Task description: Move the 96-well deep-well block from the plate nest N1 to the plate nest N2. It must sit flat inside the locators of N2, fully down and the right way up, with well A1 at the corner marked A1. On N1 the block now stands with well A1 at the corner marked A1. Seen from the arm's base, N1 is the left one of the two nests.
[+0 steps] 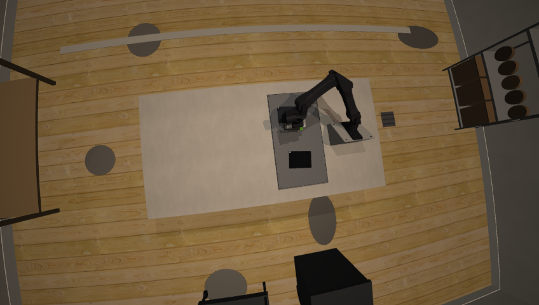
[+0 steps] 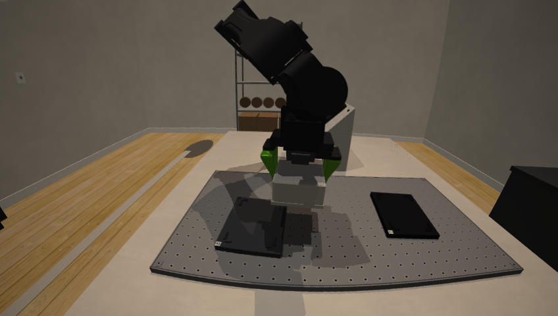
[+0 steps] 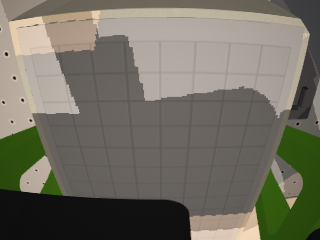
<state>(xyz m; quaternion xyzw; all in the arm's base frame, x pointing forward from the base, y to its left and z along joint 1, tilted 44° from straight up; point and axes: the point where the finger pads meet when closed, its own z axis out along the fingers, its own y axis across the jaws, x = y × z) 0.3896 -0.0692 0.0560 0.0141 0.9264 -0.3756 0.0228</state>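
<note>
Right now the black plate nest N2 is 20 mm ahead of my hand, 80 mm to the right of it and 90 mm below it. Round my hand: pale grey 96-well deep-well block: 10 mm above; then A1 label: 30 mm ahead, 200 mm to the left, 90 mm below; then black plate nest N1: 40 mm behind, 260 mm to the left, 90 mm below.
</note>
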